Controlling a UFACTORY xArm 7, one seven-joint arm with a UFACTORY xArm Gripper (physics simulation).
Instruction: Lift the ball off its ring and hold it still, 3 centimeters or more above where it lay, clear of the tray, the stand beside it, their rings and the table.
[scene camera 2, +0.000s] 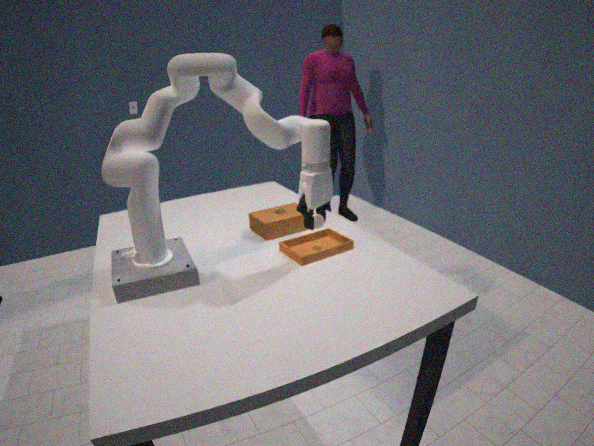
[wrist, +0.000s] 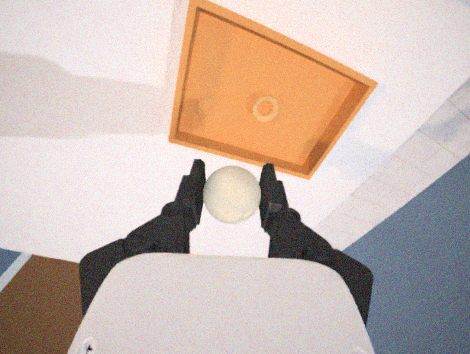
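Pixels of known places: gripper, fingertip midpoint: (scene camera 2: 314, 225) (wrist: 233, 175); arm's base at its link origin: (scene camera 2: 153, 260).
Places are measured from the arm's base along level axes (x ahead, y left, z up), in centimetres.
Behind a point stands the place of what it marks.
Note:
A cream ball (scene camera 2: 319, 221) {x 46.5, y -14.2, z 6.8 cm} (wrist: 232, 194) {x 46.1, y -10.8, z 7.7 cm} is between the two black fingers of my gripper (scene camera 2: 314, 220) {x 46.5, y -11.3, z 4.7 cm} (wrist: 233, 175) {x 46.5, y -11.3, z 4.7 cm}, which is shut on it. The ball is up in the air, above the level of the tray walls. The orange tray (scene camera 2: 302, 259) {x 40.5, y -14.6, z -3.3 cm} (wrist: 280, 35) {x 46.9, y -1.1, z -2.6 cm} lies on the table, and its pale ring (scene camera 2: 317, 247) {x 48.8, y -8.6, z -4.0 cm} (wrist: 265, 108) {x 49.5, y -7.4, z -5.1 cm} lies on the tray floor with no ball on it. The orange stand (scene camera 2: 270, 229) {x 40.2, y 7.1, z -1.7 cm} is behind and to the left of the tray in the scene view. The ring (scene camera 2: 281, 211) {x 46.9, y 12.6, z 1.6 cm} on its top shows small and dark.
The white table (scene camera 2: 280, 320) {x 23.9, y -35.6, z -5.4 cm} (wrist: 65, 190) {x 26.3, y -30.5, z -5.4 cm} carries the tray, the stand and the grey arm base (scene camera 2: 155, 282) {x -1.0, y -10.7, z -1.6 cm}. The far right table edge runs behind the tray. A person (scene camera 2: 331, 85) in a magenta top stands beyond the table.

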